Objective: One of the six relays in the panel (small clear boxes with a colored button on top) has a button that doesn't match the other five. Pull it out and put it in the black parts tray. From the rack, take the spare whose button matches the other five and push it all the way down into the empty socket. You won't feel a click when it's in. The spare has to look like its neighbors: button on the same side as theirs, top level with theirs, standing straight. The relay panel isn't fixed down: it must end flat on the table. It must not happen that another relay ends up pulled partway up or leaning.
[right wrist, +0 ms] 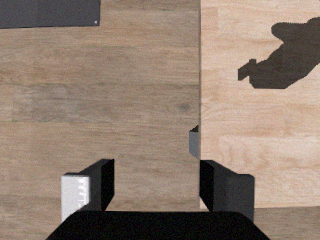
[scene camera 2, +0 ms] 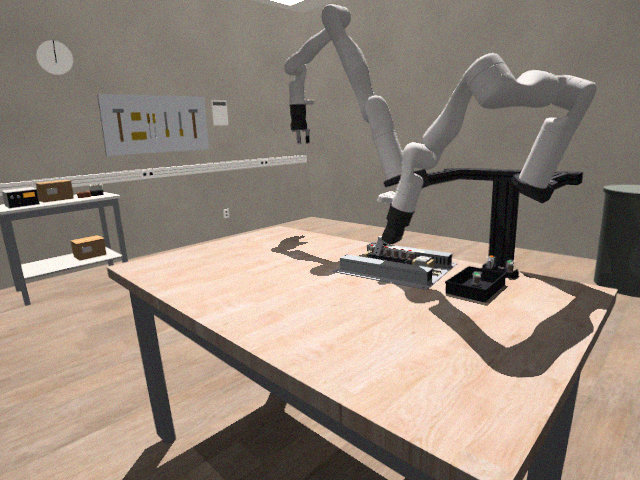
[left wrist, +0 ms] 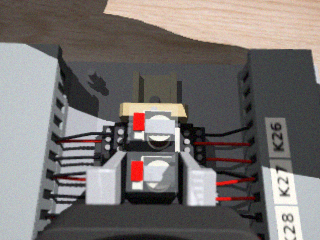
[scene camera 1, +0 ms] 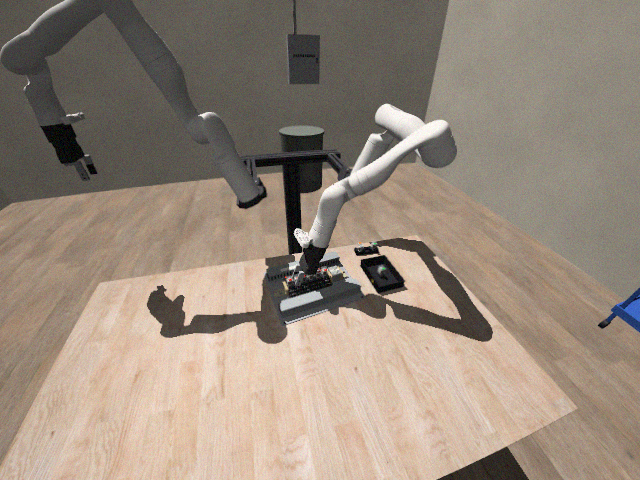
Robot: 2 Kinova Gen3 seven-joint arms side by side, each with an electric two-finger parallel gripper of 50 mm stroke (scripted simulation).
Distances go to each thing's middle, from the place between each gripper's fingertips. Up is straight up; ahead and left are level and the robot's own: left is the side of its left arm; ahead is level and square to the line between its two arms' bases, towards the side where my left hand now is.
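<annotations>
The relay panel [scene camera 1: 313,298] has my left hand [scene camera 2: 378,253] 3 cm above it and 6 cm to the right of it. As for the black parts tray [scene camera 2: 452,286], it sits 4 cm below my left hand, 5 cm ahead of it and 34 cm to the left of it.
My right hand [scene camera 1: 90,177] is 40 cm above the relay panel, and it is also 69 cm to the right of the panel and 35 cm short of it. The black parts tray, counted from my right hand, is 41 cm below, 96 cm to the left and 40 cm ahead.
</annotations>
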